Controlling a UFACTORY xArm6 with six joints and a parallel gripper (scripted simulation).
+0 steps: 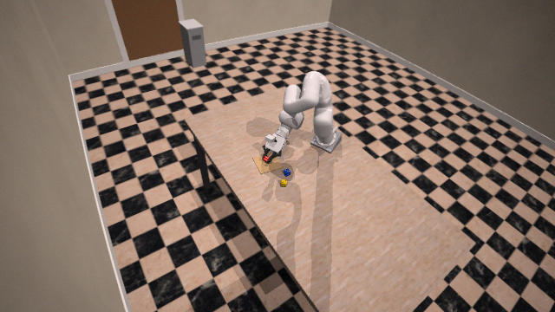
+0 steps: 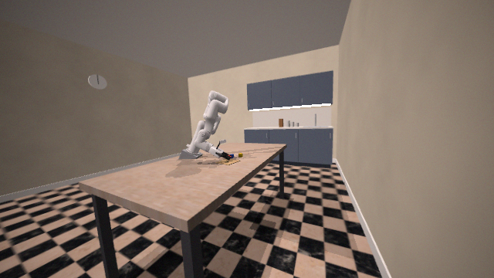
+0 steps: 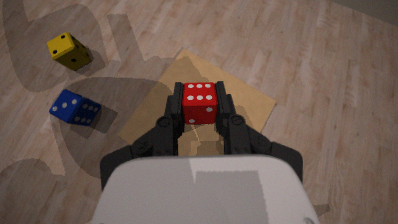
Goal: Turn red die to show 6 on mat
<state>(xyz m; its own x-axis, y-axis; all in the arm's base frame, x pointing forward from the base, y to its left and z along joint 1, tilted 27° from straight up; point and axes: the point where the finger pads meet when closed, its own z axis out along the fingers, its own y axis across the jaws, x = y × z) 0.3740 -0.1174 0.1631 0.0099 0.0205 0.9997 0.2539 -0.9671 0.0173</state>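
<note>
Now: hand 40 mm above the tan mat. From my hand the other things lie so: yellow die: 40 mm ahead, 190 mm to the left, 30 mm below; then red die: right at my hand; then blue die: 30 mm behind, 140 mm to the left, 30 mm below.
</note>
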